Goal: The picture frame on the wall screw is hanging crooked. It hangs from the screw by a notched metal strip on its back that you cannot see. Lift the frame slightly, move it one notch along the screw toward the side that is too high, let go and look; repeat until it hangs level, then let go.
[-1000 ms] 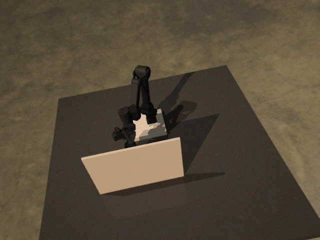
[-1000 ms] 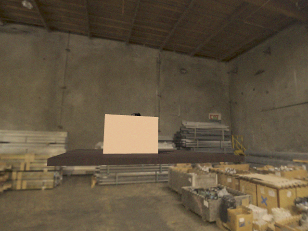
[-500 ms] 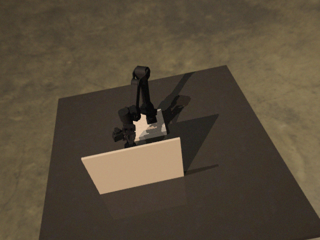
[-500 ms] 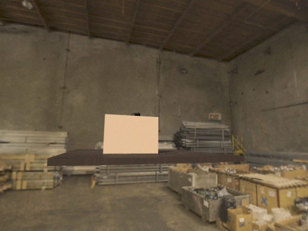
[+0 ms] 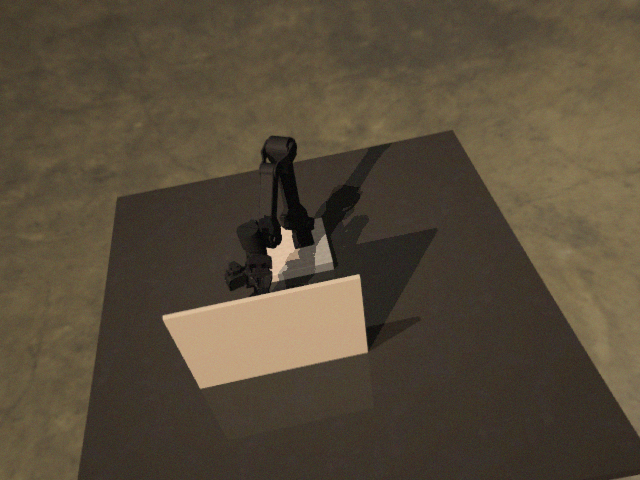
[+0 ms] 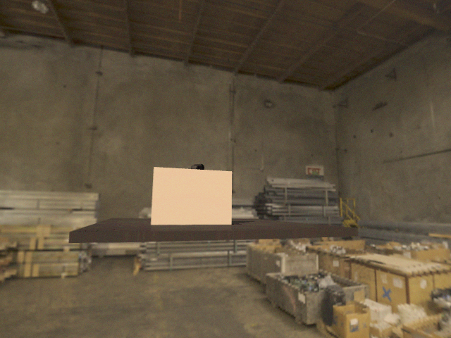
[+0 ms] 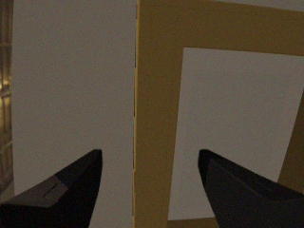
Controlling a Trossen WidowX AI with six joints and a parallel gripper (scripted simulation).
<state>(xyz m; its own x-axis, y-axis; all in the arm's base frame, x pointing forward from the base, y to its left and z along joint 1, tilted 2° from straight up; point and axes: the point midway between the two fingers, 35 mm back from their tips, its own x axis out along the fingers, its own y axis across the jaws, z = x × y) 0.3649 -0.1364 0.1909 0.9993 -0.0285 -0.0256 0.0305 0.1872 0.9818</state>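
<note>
My gripper tip is 5 cm above the yellow picture frame, 2 cm short of it and 1 cm to the left of it. Round my gripper tip: wall panel 7 cm below, 3 cm ahead, 1 cm to the left.
</note>
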